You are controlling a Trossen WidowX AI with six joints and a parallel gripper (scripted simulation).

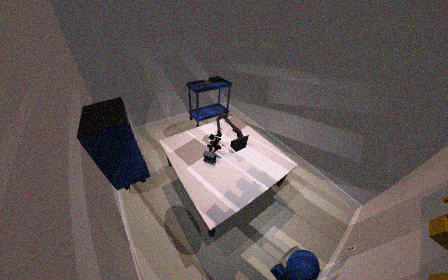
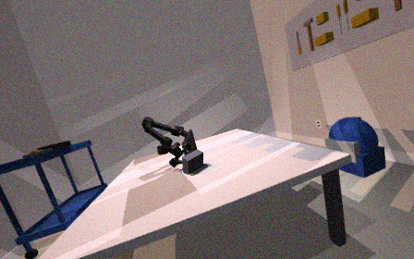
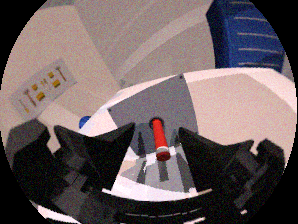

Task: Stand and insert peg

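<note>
The red peg is 10 mm behind my gripper tip and 10 mm to the right of it. The rest, counted from my gripper tip: sloped panel (30 mm ahead, 30 mm to the left, 20 mm below).
</note>
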